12 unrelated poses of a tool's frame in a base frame.
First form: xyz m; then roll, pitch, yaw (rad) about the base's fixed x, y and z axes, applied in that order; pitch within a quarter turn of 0, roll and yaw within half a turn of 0.
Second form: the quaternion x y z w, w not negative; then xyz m. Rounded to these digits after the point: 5 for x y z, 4 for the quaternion.
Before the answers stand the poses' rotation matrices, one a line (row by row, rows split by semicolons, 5 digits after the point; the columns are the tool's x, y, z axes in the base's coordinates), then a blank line. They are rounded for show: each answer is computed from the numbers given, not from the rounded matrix.
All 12 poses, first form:
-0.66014, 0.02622, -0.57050, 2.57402, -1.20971, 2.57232
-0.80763, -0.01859, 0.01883, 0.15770, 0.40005, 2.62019
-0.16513, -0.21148, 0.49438, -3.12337, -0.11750, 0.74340
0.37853, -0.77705, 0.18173, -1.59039, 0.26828, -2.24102
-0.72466, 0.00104, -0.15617, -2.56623, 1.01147, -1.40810
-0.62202, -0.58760, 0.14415, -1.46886, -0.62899, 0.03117
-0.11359, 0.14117, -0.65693, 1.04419, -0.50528, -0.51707
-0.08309, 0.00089, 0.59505, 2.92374, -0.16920, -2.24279
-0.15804, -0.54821, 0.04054, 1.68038, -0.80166, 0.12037
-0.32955, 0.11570, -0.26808, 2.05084, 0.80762, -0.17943
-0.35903, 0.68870, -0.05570, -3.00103, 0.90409, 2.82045
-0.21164, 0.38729, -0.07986, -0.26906, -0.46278, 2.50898
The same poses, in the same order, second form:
-0.29757 0.87811 -0.37466; 0.19043 0.43915 0.87800; 0.93551 0.18992 -0.29790
-0.79865 -0.54495 -0.25530; 0.45877 -0.82590 0.32776; -0.38946 0.14465 0.90961
0.73110 0.67825 0.07395; 0.67213 -0.73460 0.09274; 0.11723 -0.01810 -0.99294
-0.59894 0.14927 0.78676; -0.75565 0.21986 -0.61697; -0.26507 -0.96404 -0.01889
0.08595 -0.90262 0.42176; -0.52361 0.31923 0.78989; -0.84761 -0.28873 -0.44518
0.80823 0.58182 -0.09084; 0.02520 0.11995 0.99246; 0.58833 -0.80442 0.08229
0.76065 -0.11531 -0.63884; -0.43256 0.64376 -0.63124; 0.48405 0.75649 0.43980
-0.61366 -0.74143 -0.27150; -0.77141 0.63632 0.00589; 0.16839 0.21305 -0.96242
0.69048 -0.69590 0.19737; 0.08352 -0.19433 -0.97737; 0.71851 0.69134 -0.07606
0.68012 0.54826 -0.48667; -0.12336 -0.56880 -0.81317; -0.72264 0.61309 -0.31922
-0.58679 0.41701 0.69411; 0.19520 0.90476 -0.37855; -0.78586 -0.08664 -0.61230
-0.72166 -0.66569 0.18992; 0.52906 -0.70730 -0.46885; 0.44644 -0.23786 0.86262

-0.3746, -0.7132, -0.3743, 0.4593, -0.66014, 0.02622, -0.57050
-0.1715, 0.1256, 0.9400, 0.2670, -0.80763, -0.01859, 0.01883
-0.9299, -0.3631, -0.0514, 0.0298, -0.16513, -0.21148, 0.49438
-0.2237, 0.6778, -0.5831, 0.3880, 0.37853, -0.77705, 0.18173
-0.5504, 0.6478, 0.1934, 0.4899, -0.72466, 0.00104, -0.15617
-0.6336, -0.2395, -0.1963, 0.7090, -0.62202, -0.58760, 0.14415
0.4114, -0.3329, -0.0941, 0.8432, -0.11359, 0.14117, -0.65693
0.4220, -0.8962, -0.0611, 0.1227, -0.08309, 0.00089, 0.59505
0.7002, -0.2187, 0.3270, 0.5958, -0.15804, -0.54821, 0.04054
0.8013, 0.1326, -0.3773, 0.4450, -0.32955, 0.11570, -0.26808
0.1737, 0.8809, -0.1320, 0.4200, -0.35903, 0.68870, -0.05570
0.1754, -0.1948, 0.9071, 0.3293, -0.21164, 0.38729, -0.07986

